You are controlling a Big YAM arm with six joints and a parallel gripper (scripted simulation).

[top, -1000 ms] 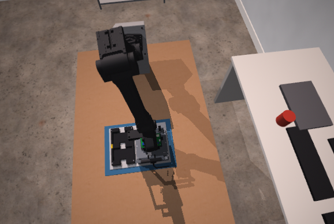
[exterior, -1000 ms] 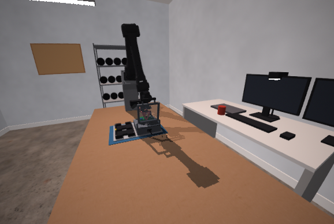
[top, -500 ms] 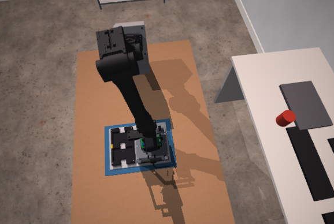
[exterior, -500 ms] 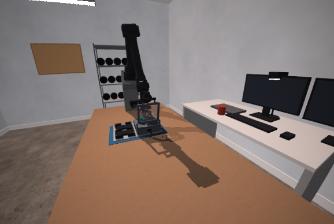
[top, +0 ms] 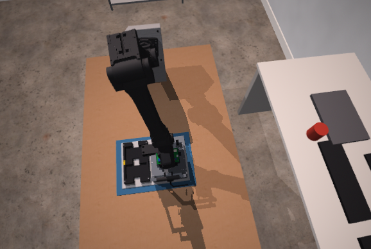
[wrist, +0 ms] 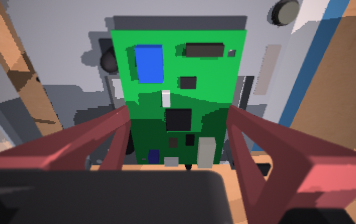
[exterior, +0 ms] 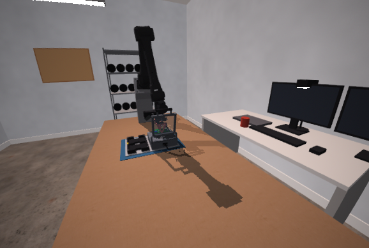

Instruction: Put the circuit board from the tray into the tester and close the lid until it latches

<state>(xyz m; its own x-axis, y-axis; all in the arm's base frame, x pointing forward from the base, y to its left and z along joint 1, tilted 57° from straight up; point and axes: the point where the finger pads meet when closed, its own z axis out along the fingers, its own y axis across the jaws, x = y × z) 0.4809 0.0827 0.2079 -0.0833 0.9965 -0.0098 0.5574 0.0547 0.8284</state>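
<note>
Right now the green circuit board is right at my hand. The rest, counted from my hand: clear lid 120 mm ahead, 20 mm to the left, 90 mm above.
</note>
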